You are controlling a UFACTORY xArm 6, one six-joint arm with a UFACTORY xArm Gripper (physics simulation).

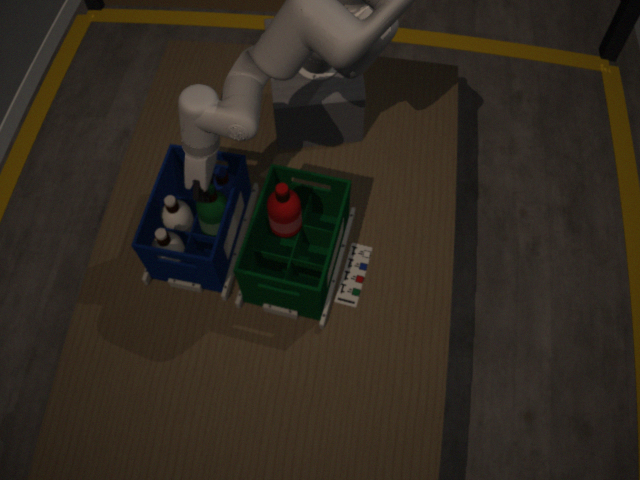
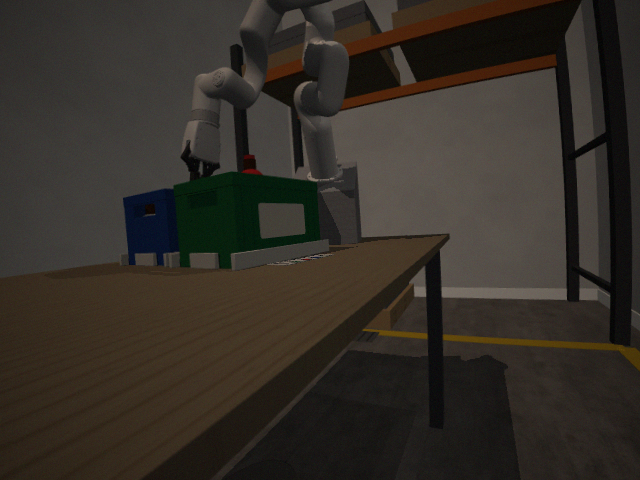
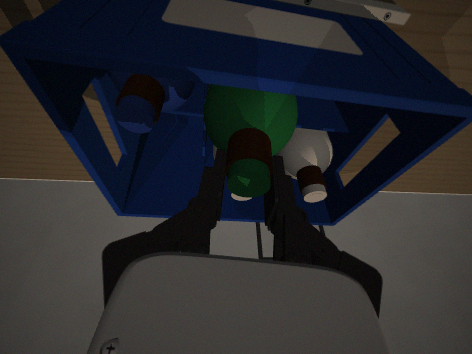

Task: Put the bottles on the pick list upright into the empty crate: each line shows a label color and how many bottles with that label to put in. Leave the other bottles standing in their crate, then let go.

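Places are measured from the arm's base along level axes (x ahead, y left, z up), in millimetres.
Pixels of known places: gripper, between the fingertips: [image 1: 204, 194] [image 3: 246, 167]; arm's base, origin of its link: [image 2: 325, 175].
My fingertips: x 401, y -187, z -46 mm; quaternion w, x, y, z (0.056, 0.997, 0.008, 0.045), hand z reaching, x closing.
Note:
For each thing: its top centre in the pictures, then the offset to it from my fingertips. "*": a spot on its surface instead. Level surfaces: height alone.
- green bottle, centre of its top: [image 3: 257, 190] [image 1: 206, 189] dx +4, dy +11, dz +26 mm
- blue crate, centre of its top: [image 3: 247, 178] [image 1: 189, 198] [image 2: 188, 195] dx +7, dy -36, dz -16 mm
- blue bottle, centre of its top: [image 3: 134, 119] [image 1: 220, 171] dx -81, dy +12, dz -28 mm
- red bottle, centre of its top: [image 1: 281, 187] [image 2: 249, 155] dx -4, dy +176, dz +58 mm
- green crate, a spot on its surface: [image 2: 206, 227] [image 1: 283, 299] * dx +172, dy +200, dz -112 mm
- pick list, centre of its top: [image 2: 303, 258] [image 1: 353, 274] dx +55, dy +344, dz -189 mm
- wooden table, height of its surface: dz -191 mm
My gripper [image 1: 203, 193] [image 2: 202, 173] [image 3: 246, 167] is shut on the neck of the green bottle [image 1: 211, 208] [image 3: 251, 107] and holds it upright and raised, its lower part hidden by the blue crate [image 1: 179, 269] [image 2: 148, 232] [image 3: 130, 40]. Two white bottles [image 1: 177, 215] [image 1: 169, 241] and a blue bottle [image 1: 222, 178] [image 3: 141, 102] stand in the blue crate. A red bottle [image 1: 284, 209] [image 2: 250, 167] stands upright in the green crate [image 1: 279, 297] [image 2: 206, 227], whose other visible compartments are empty. The pick list [image 1: 354, 274] shows white, blue, red and green marks; its counts are too small to read.
White rails [image 1: 280, 310] [image 2: 279, 254] edge the crates on the wooden table [image 1: 392, 361] [image 2: 170, 335]. The green crate stands right beside the blue one, with high walls and inner dividers. The robot's grey base [image 1: 320, 116] stands behind them. An orange shelf rack [image 2: 465, 28] stands farther back.

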